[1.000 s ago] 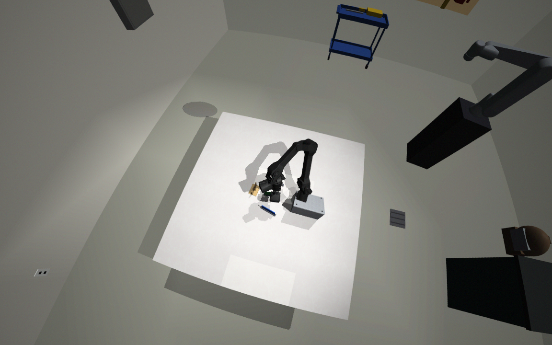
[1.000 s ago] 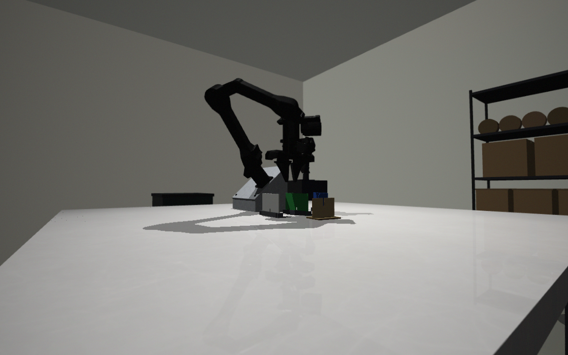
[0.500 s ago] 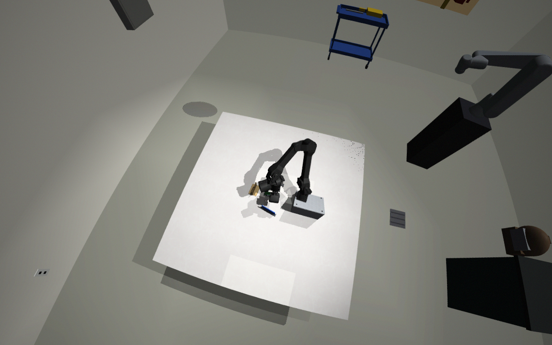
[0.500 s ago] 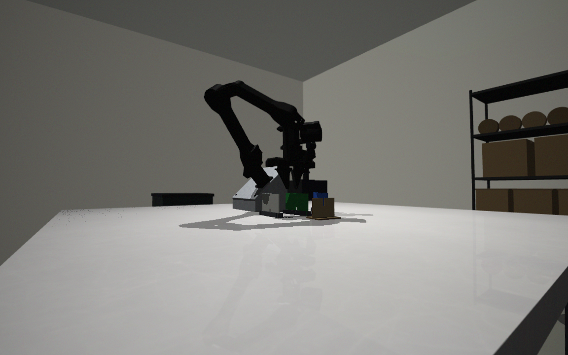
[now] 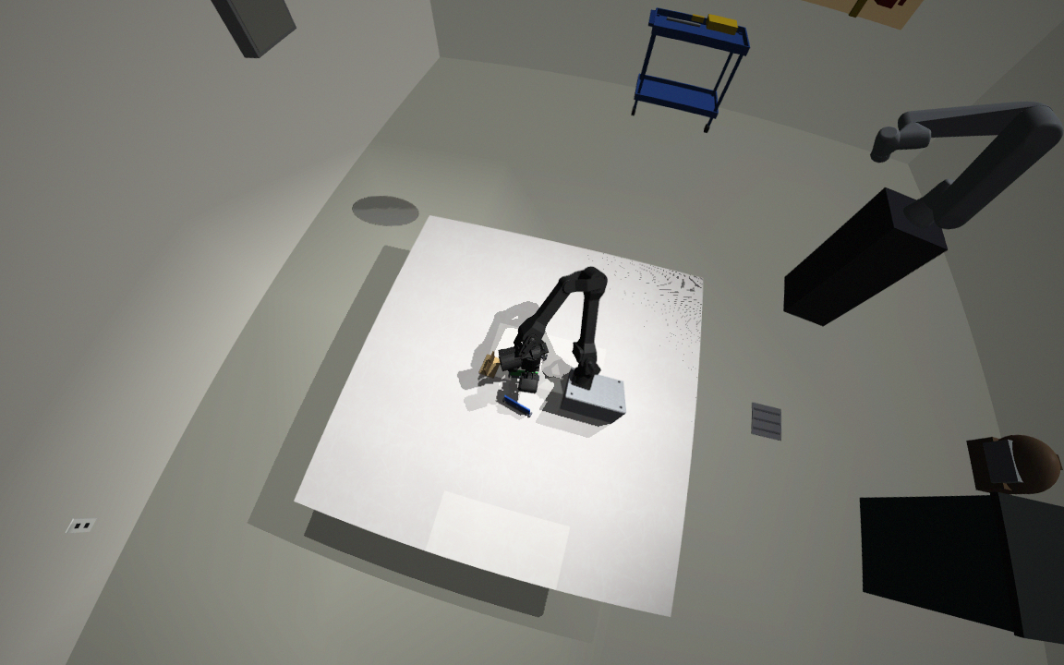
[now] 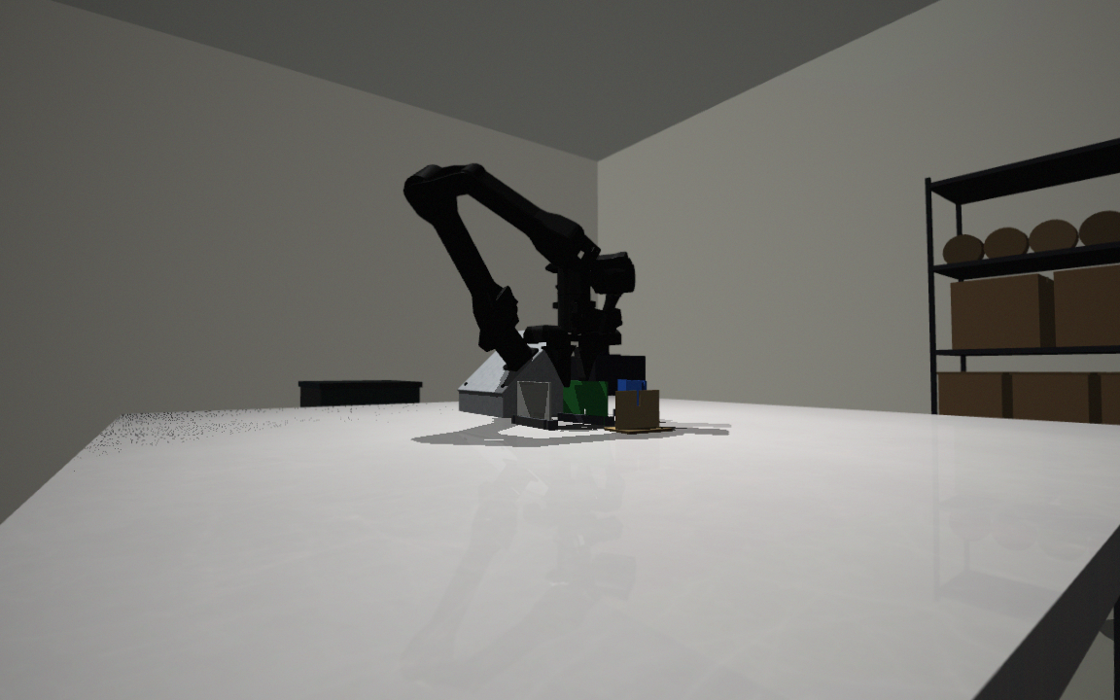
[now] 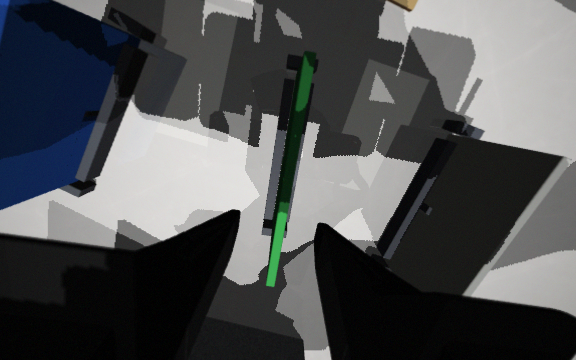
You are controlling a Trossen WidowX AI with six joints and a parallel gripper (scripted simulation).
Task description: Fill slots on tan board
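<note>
My gripper tip is 3 cm above the green board and 2 cm short of it. Also, from my gripper tip: tan board 16 cm ahead, 4 cm below, 1 cm to the left; then blue board 12 cm to the left, 3 cm below.
</note>
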